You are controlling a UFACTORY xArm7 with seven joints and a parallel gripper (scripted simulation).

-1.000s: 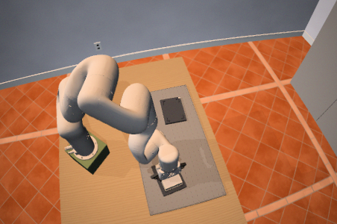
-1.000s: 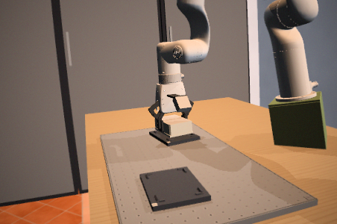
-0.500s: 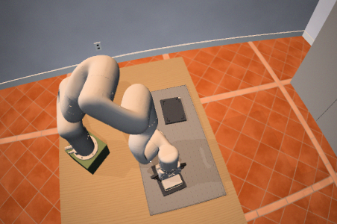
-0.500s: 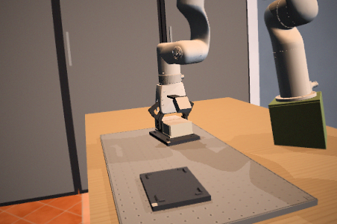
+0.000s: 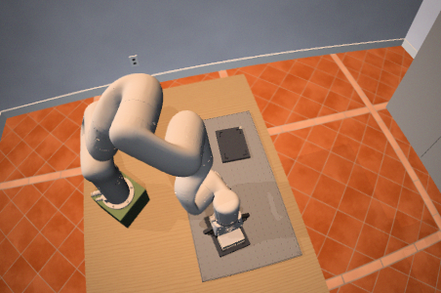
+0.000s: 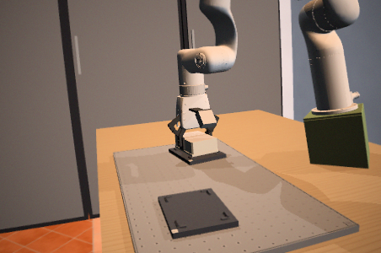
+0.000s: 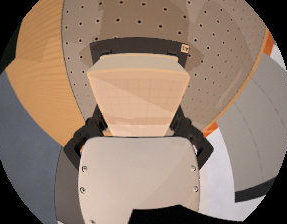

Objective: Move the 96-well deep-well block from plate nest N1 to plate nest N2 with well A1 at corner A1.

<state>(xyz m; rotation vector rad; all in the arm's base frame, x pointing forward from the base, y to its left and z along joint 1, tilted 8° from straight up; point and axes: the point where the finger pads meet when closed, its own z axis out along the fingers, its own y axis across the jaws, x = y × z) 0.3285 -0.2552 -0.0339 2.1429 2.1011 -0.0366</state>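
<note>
Right now my hand is 3 cm above the dark plate nest N2. Also, from my hand: white A1 mark (7 cm to the left, 6 cm ahead, 2 cm below); dark plate nest N1 (34 cm to the left, 18 cm ahead, 3 cm below); cream deep-well block (right at my hand).
</note>
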